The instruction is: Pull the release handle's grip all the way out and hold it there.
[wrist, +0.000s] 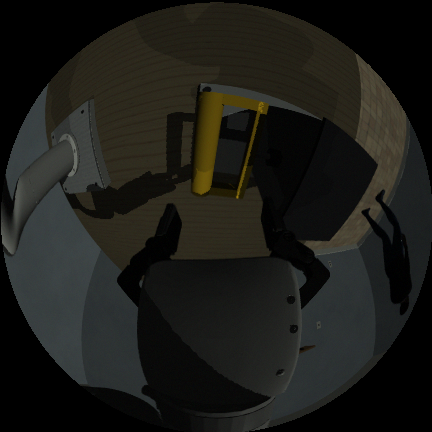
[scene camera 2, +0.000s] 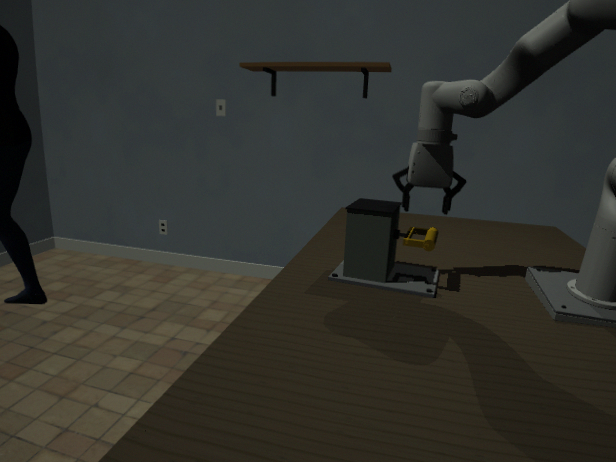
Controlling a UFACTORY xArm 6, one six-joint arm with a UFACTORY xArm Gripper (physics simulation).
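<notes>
The release handle's yellow grip is a thick round bar on a rectangular yellow frame. A short dark rod joins the frame to the side of an upright grey box with a black top. The box's black top also shows in the wrist view. The box stands on a light base plate. My gripper is open and points down, above the handle and apart from it. The fingers are spread across the direction of the rod's length, with nothing between them.
The grey box's top edge stands close to one finger in the scene view. The robot's base is on the wooden table to the right. A wall shelf hangs behind, and a dark human figure stands beyond the table.
</notes>
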